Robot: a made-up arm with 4 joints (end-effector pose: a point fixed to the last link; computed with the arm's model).
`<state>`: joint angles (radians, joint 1 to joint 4).
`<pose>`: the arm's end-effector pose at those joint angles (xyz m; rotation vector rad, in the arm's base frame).
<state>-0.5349 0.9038 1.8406 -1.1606</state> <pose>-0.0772 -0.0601 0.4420 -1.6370 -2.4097 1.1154</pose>
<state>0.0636 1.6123 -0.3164 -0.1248</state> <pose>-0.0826 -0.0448 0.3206 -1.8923 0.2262 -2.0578</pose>
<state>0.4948 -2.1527 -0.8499 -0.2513</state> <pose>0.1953 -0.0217 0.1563 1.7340 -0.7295 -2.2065</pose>
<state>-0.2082 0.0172 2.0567 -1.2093</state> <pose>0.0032 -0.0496 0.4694 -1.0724 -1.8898 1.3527</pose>
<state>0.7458 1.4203 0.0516 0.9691</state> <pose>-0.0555 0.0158 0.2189 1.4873 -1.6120 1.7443</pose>
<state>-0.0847 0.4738 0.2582 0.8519</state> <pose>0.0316 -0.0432 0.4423 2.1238 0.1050 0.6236</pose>
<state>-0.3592 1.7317 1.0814 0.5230</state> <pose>-0.0874 -0.0525 0.3358 1.0179 0.7411 1.6668</pose>
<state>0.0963 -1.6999 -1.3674 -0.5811</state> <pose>0.1917 -0.0972 0.2154 1.6210 -1.5822 -1.2803</pose>
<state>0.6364 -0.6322 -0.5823 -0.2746</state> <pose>0.1623 -0.0733 0.3469 -2.3376 0.8139 0.3352</pose>
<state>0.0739 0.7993 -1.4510 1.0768</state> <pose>-0.0408 -0.1116 0.3798 2.2123 -1.9160 -0.3070</pose>
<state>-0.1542 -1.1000 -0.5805 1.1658</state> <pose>0.2065 -0.0871 0.3218 1.2254 0.2245 -1.3794</pose>
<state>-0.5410 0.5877 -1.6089 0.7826</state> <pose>0.0506 -0.0926 0.4950 1.8498 -1.6313 -0.3666</pose>
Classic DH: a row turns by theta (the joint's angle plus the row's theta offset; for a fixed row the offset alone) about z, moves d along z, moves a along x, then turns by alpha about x. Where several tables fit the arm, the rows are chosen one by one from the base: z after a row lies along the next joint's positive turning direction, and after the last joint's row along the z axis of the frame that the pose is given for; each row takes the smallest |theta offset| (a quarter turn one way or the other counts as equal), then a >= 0, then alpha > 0; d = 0 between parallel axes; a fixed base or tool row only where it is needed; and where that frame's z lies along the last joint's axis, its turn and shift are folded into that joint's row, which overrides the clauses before.
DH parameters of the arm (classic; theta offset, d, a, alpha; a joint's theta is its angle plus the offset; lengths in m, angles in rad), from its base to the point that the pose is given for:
base (fixed): 0.7424 0.3651 0.111 1.844
joint 1: 1.2848 0.0092 -0.0809 -0.782
joint 2: -1.1601 0.1256 0.0002 -1.4812
joint 3: 1.5692 0.1601 0.0302 -1.5531
joint 4: 0.0896 -0.0447 0.0046 -1.5708
tool (fixed): 1.5708 0.0246 0 0

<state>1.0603 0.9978 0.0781 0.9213</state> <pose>-0.0303 0.0200 0.2318 1.8378 -1.6558 1.6271</pose>
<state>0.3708 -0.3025 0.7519 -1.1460</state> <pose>0.0714 -0.0171 0.4196 -1.6711 -0.7171 0.2947</pose>
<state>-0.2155 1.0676 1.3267 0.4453</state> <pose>-0.0658 -0.0303 0.3814 1.3825 1.2332 1.2159</pose>
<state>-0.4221 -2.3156 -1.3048 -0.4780</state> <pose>0.0892 -0.1490 0.2064 0.5610 -0.9511 -1.4470</pose>
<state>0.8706 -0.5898 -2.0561 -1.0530</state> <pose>0.1148 -0.1372 0.3015 -0.7790 2.1638 -0.3402</pose>
